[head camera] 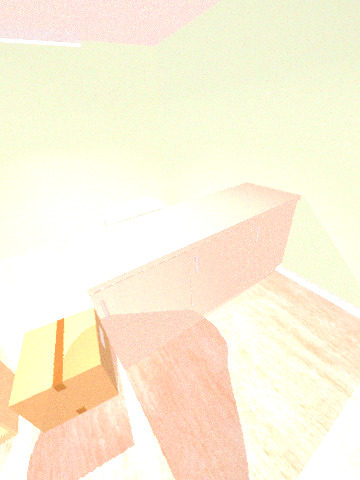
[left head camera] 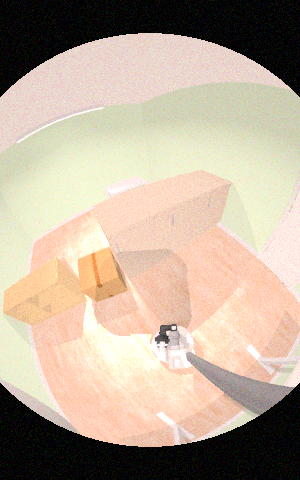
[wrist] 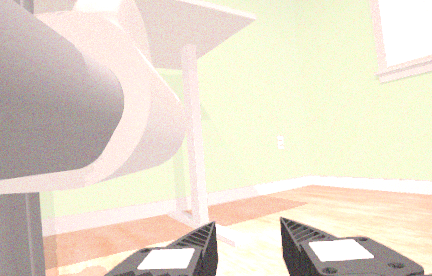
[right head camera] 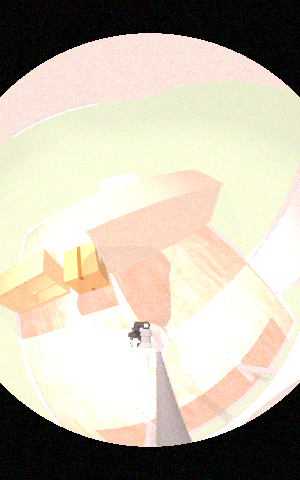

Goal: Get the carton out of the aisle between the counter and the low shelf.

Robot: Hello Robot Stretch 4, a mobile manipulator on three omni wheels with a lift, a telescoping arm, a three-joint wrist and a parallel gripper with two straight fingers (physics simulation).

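Places are measured from the robot's base along level axes (x ahead, y left, z up), in millimetres.
Where they show: gripper, fingertip midpoint: (left head camera: pixel 161 351) (wrist: pixel 248 239) (right head camera: pixel 134 347).
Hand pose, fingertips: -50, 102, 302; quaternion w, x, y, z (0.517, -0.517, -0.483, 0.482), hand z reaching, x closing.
Note:
After its pixels a point has its place, as x, y, z.
A brown carton (head camera: pixel 42 350) {788, 915, 380} (left head camera: pixel 95 272) {730, 787, 380} (right head camera: pixel 80 265) {730, 761, 377} with a darker orange tape strip stands on the floor at the left, between the near end of the long counter (head camera: pixel 160 295) {974, 161, 583} (left head camera: pixel 170 225) {1112, -64, 622} (right head camera: pixel 155 225) {1130, -95, 574} and the low wooden shelf (left head camera: pixel 37 297) {318, 1683, 339} (right head camera: pixel 30 285) {367, 1591, 318}. It is close beside the counter's end. In the wrist view my gripper (wrist: pixel 248 239) {-50, 102, 302} is open, its two dark fingers apart with bare floor and wall behind them. It is well away from the carton, which does not show in the wrist view.
A white-topped table (wrist: pixel 220 20) {-969, 130, 898} with a pale leg (wrist: pixel 194 135) {-1188, -34, 435} stands behind the robot's own body in the wrist view. Pale table feet (left head camera: pixel 175 427) also show at the lower edge of the left head view. A pale flat object (left head camera: pixel 125 186) {2768, 691, 424} (right head camera: pixel 119 181) {2805, 663, 423} is behind the counter.

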